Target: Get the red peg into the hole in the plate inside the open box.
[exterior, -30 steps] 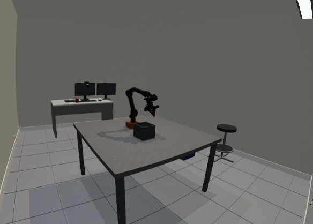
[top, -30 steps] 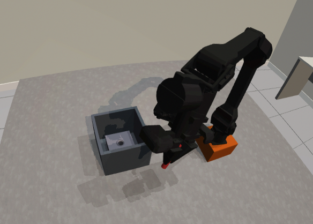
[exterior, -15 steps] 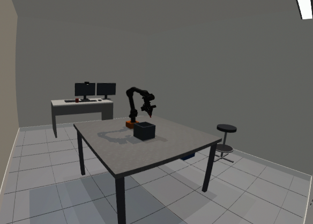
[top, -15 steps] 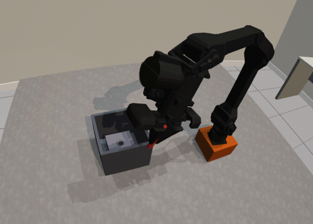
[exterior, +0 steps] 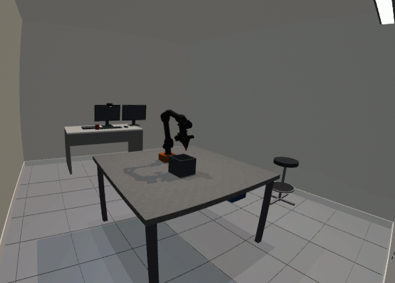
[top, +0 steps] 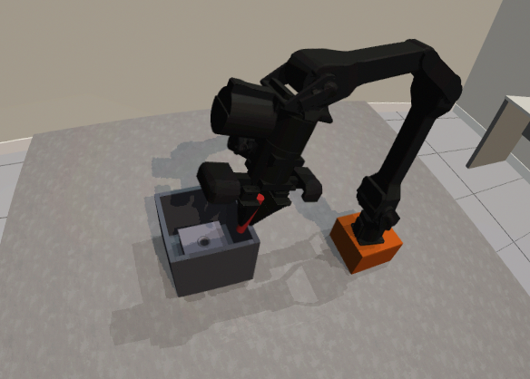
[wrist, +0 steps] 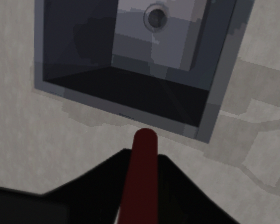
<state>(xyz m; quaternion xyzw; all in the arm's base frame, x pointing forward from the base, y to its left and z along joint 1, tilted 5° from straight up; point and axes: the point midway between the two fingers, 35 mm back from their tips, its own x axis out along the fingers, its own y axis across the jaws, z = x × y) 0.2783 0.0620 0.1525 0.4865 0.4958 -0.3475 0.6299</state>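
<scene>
Right now my gripper tip is 7 cm short of the light grey plate, 6 cm to the left of it and 15 cm above it. From my gripper tip the other things lie so: red peg: 1 cm behind, 2 cm above.
</scene>
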